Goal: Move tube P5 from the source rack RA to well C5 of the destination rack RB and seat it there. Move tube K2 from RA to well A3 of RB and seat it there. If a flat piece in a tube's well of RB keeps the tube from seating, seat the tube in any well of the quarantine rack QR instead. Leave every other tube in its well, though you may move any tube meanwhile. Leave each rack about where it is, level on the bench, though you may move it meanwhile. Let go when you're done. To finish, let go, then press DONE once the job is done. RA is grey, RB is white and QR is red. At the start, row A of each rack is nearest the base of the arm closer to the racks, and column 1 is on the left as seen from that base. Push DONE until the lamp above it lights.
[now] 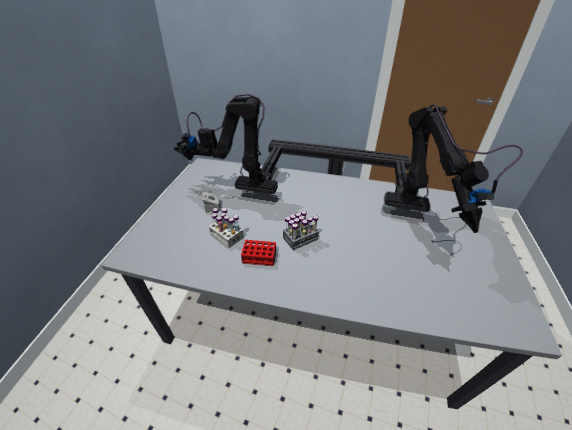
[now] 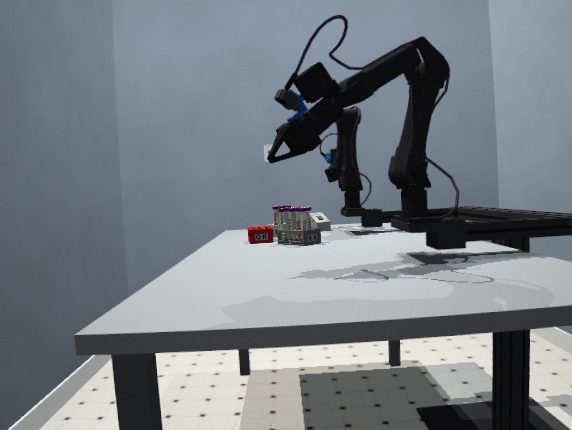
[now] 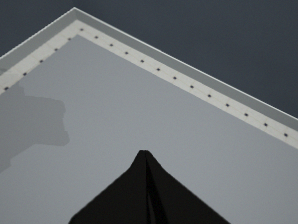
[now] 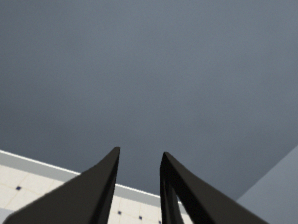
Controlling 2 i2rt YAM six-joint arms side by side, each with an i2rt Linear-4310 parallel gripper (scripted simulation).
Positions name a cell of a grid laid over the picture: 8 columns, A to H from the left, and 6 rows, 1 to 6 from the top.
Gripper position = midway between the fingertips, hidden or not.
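Note:
Visible are a red rack QR (image 1: D4) and my left gripper (image 1: G4). The left gripper (image 2: D3) is visible here too. I see the left gripper (image 3: D5) again; the red rack QR is out of frame in image 3. My right gripper (image 4: D5) is visible, and in image 4 the red rack QR is out of frame.

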